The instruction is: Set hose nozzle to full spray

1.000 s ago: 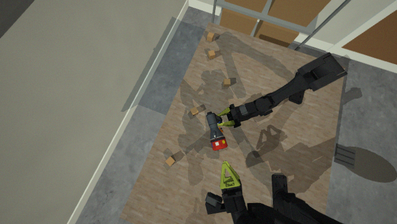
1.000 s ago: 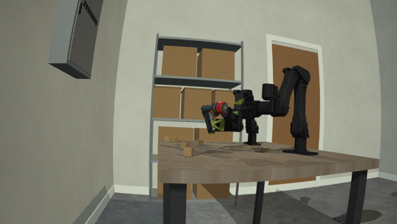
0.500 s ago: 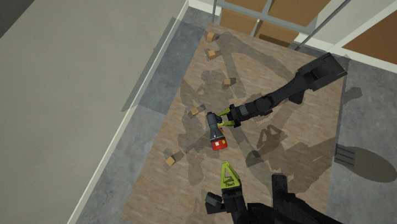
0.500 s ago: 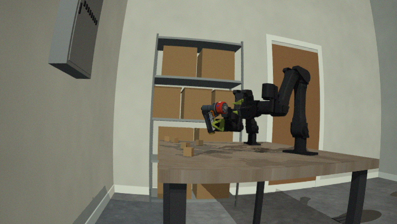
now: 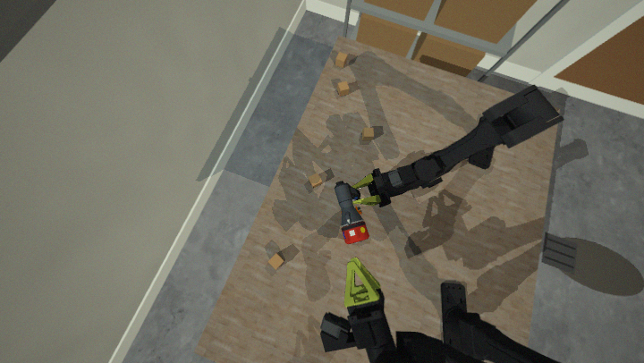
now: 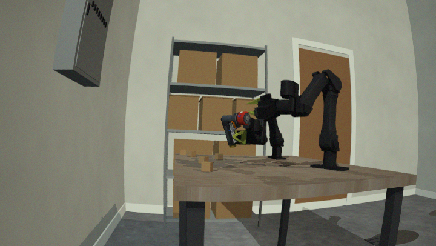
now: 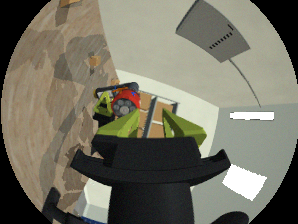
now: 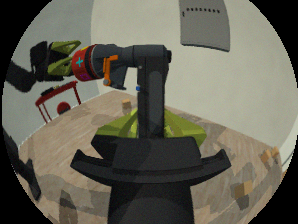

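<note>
My left hand is 10 mm short of the red spray ring, 60 mm to the left of it and 40 mm above it.
</note>
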